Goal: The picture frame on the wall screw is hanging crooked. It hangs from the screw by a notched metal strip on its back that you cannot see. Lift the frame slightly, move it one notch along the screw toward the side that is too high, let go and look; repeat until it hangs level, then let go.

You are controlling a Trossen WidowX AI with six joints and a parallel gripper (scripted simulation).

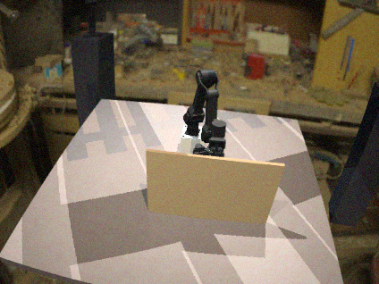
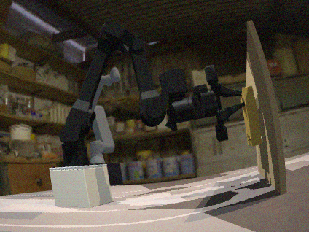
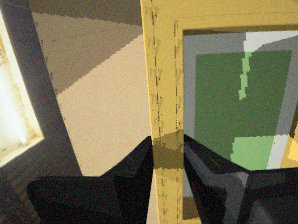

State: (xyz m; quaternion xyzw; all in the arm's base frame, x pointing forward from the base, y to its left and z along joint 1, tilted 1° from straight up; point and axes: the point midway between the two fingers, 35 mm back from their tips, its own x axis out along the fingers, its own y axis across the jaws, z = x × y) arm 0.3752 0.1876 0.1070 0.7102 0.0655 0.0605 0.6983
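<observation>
My gripper tip is 5 cm above the picture frame. Round my gripper tip: tan wall board: 6 cm below, 2 cm ahead.
</observation>
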